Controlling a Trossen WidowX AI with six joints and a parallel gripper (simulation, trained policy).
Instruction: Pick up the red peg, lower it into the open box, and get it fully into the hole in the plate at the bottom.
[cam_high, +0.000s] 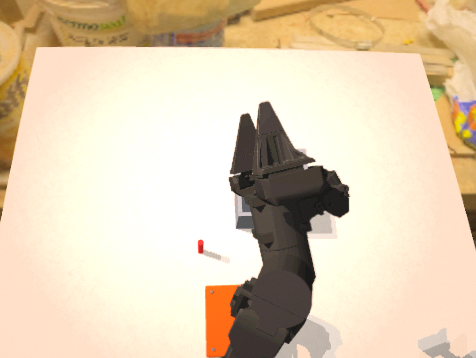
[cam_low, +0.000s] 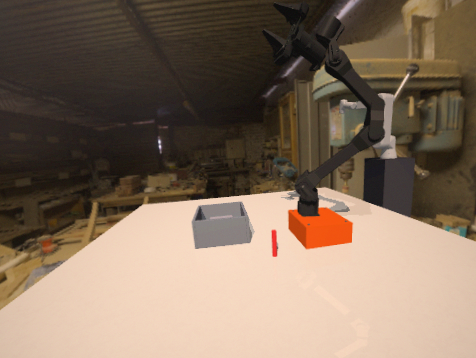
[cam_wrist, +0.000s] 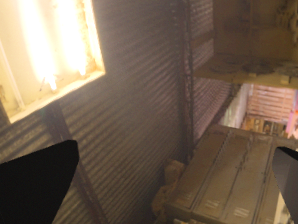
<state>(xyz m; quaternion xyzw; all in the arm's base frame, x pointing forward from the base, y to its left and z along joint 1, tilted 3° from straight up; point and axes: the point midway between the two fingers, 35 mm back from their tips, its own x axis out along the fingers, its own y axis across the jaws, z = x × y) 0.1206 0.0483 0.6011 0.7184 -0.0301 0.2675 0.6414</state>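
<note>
Right now my gripper tip is 650 mm above the red peg, 60 mm to the right of it and 30 mm short of it. Also, from my gripper tip: grey box 670 mm below, 200 mm ahead, 110 mm to the right.
</note>
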